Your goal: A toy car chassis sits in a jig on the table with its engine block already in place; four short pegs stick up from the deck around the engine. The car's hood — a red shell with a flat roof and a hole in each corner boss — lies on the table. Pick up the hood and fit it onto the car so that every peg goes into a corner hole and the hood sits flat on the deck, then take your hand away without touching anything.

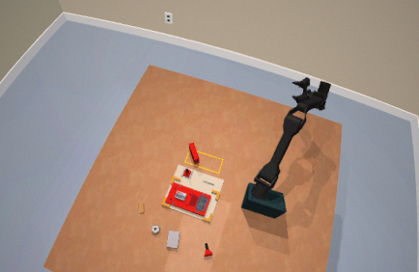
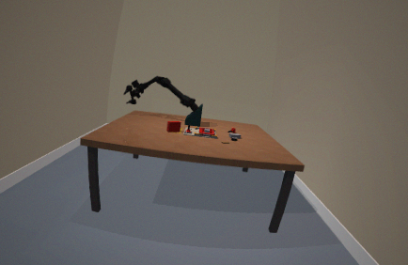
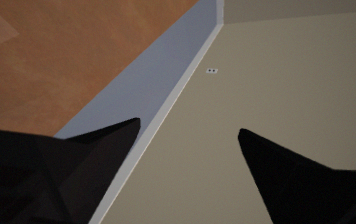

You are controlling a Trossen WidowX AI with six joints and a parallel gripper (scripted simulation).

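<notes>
Now: gripper tip 510 mm to the right of the red hood, 420 mm short of it and 120 mm above it. Round my gripper tip: tan block: 850 mm to the left, 580 mm ahead, 150 mm below.
</notes>
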